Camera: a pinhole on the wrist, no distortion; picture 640 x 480 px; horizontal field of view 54.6 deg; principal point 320.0 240.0 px. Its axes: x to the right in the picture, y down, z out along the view. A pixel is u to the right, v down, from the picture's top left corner.
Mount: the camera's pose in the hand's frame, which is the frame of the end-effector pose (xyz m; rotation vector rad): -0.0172 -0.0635 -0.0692 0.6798 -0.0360 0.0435
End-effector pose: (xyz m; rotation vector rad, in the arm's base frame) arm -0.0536 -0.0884 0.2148 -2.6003 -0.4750 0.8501
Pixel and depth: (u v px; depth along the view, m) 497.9 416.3 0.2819
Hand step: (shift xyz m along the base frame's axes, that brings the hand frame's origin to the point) -0.1198 0.2248 -0.1035
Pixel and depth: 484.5 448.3 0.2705
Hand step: -0.1223 0.2069 -0.1035
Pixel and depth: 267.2 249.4 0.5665
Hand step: -0.3719 0.4188 -0.0633
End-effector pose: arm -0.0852 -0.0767 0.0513 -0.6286 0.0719 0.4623
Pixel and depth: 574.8 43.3 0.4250
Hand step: 0.3149 -0.1369 0.3550
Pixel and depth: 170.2 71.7 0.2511
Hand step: 0.0442 -0.1808 0.2330
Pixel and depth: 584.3 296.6 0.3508
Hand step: 0.2057 0.0018 0.3021
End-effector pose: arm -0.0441 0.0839 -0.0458 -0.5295 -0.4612 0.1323
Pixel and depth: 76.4 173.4 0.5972
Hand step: -0.3856 -0.3300 0.4165
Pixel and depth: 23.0 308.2 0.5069
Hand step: -0.3996 -0.2026 0.3380
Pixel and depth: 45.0 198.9 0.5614
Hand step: -0.3939 -0.3020 0.3796
